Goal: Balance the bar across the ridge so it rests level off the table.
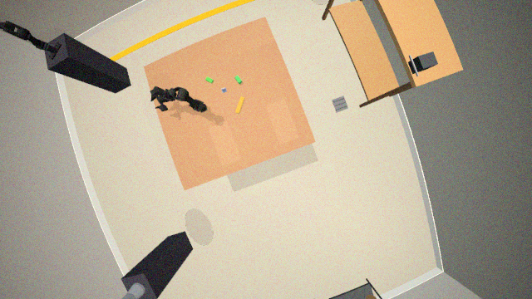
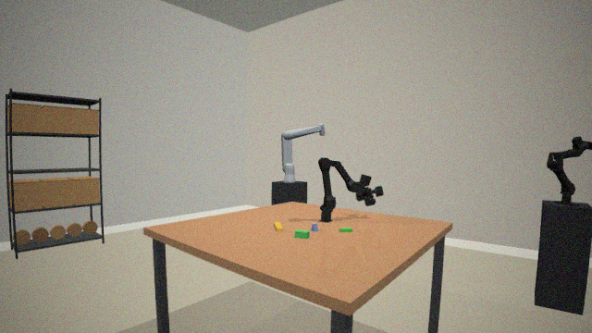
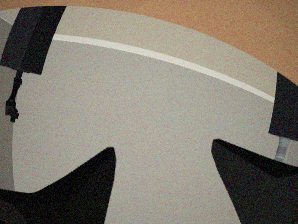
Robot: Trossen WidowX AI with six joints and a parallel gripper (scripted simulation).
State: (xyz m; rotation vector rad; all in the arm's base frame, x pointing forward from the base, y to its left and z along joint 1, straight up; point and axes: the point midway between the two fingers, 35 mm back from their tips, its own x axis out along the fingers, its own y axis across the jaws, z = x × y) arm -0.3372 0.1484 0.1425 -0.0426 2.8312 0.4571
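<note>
Now: gripper tip 770 mm short of the green block, 120 mm above it and 30 mm to the left of it. The rest, counted from my gripper tip: yellow bar 700 mm ahead, 250 mm to the right, 130 mm below.
</note>
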